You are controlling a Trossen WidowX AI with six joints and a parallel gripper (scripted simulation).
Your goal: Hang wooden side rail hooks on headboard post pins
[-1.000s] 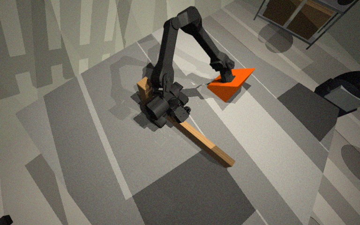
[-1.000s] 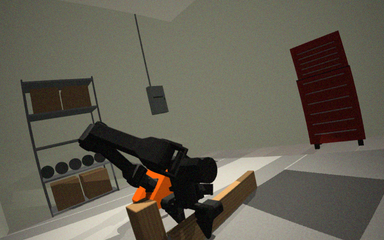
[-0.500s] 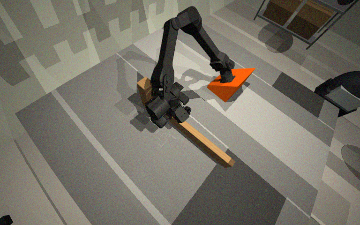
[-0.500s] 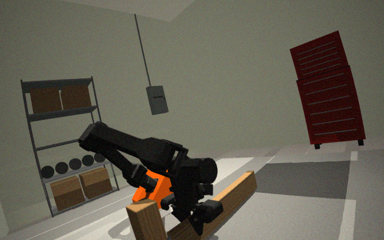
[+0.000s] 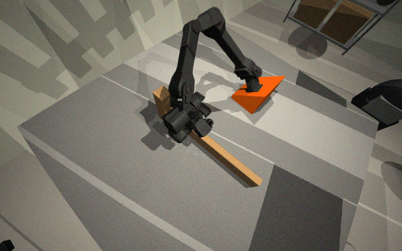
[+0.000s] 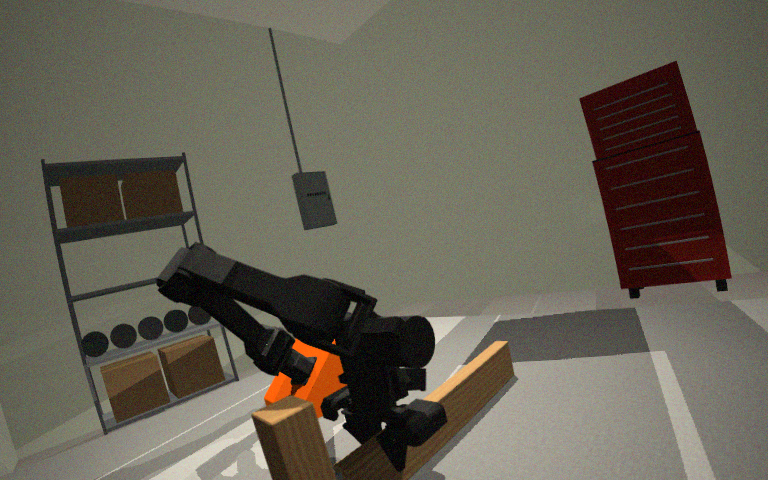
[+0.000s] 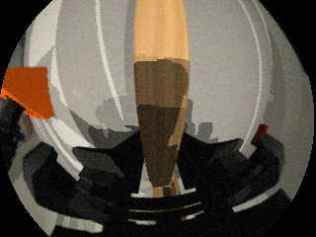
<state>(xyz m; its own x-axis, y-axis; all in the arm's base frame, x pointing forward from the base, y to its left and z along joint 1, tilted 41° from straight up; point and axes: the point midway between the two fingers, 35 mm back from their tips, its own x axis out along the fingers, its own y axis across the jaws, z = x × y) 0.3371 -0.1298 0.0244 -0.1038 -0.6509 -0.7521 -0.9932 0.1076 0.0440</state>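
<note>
The wooden headboard post is 1 cm ahead of my gripper tip, 13 cm to the right of it and 6 cm above it.
</note>
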